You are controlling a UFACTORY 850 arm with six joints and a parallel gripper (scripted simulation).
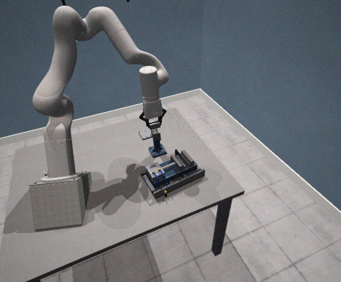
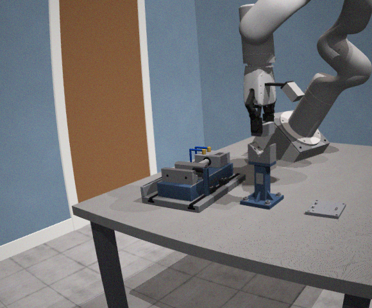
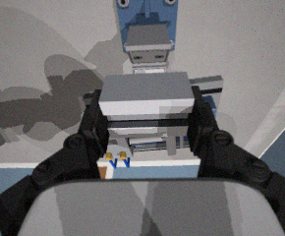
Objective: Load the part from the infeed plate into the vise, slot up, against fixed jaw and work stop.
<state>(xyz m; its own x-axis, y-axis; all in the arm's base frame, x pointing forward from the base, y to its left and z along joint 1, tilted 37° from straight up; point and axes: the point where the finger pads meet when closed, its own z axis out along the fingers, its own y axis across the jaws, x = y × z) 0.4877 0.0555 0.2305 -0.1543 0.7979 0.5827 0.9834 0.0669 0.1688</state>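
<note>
My hand is 190 mm to the left of the fixed jaw, 140 mm short of it and 130 mm above it. The rest, counted from my hand: part: 10 mm below; moving jaw: 200 mm to the right, 130 mm below, 80 mm ahead; work stop: 150 mm to the right, 120 mm below, 100 mm ahead.
</note>
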